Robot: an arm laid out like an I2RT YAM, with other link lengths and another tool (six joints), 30 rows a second.
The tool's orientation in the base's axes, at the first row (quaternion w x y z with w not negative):
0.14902 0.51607 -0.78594 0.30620
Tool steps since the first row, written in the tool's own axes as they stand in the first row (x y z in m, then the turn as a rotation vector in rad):
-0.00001 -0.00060 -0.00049 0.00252 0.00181 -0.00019
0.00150 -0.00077 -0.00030 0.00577 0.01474 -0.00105
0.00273 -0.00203 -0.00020 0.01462 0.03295 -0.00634
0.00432 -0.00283 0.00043 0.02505 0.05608 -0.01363
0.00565 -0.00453 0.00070 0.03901 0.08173 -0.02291
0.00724 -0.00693 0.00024 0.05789 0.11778 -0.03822
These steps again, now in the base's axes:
0.00051 0.00015 0.00057 -0.00271 -0.00119 0.00094
0.00004 -0.00110 0.00131 -0.01583 0.00064 -0.00085
0.00066 -0.00241 0.00232 -0.03644 0.00272 0.00212
0.00076 -0.00418 0.00297 -0.06232 0.00631 0.00589
0.00176 -0.00578 0.00406 -0.09213 0.00934 0.01230
0.00321 -0.00730 0.00607 -0.13390 0.01555 0.02264

